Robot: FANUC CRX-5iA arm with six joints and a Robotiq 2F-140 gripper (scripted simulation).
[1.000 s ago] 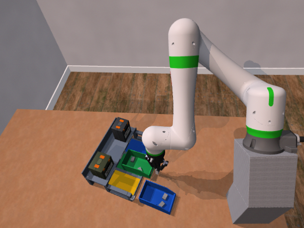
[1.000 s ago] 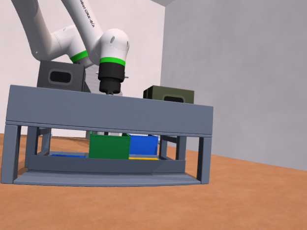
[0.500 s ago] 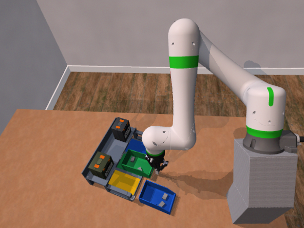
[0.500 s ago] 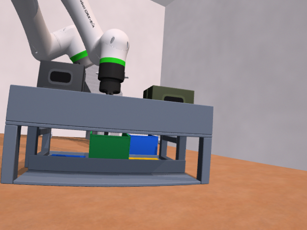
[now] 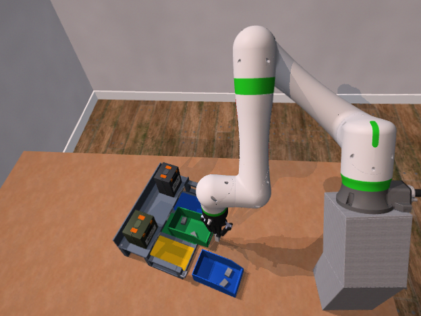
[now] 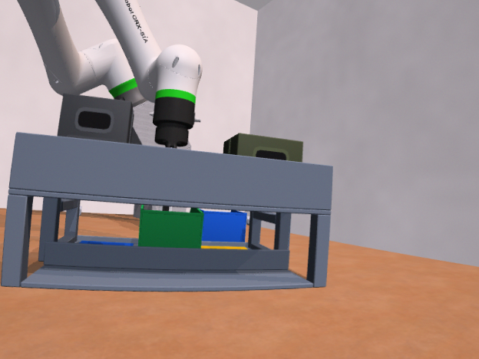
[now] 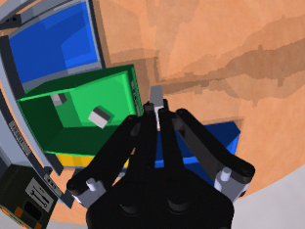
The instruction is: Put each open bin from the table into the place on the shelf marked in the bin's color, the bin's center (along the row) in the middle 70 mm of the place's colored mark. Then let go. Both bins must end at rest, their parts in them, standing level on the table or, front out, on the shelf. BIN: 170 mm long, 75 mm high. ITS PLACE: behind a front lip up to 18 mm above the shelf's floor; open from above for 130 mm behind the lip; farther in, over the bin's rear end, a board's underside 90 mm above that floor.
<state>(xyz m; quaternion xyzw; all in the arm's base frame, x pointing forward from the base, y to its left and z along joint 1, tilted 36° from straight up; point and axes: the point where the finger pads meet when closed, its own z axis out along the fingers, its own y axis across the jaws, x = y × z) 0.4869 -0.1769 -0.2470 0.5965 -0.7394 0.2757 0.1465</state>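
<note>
Now: hand 70 mm short of the shelf lip, 50 mm above it and 20 mm to the left of it. The rest, counted from my hand: green bin 110 mm ahead, 30 mm to the right; then blue bin 140 mm to the left, 20 mm below, 20 mm behind; then dark box 230 mm ahead, 180 mm to the right, 110 mm above.
</note>
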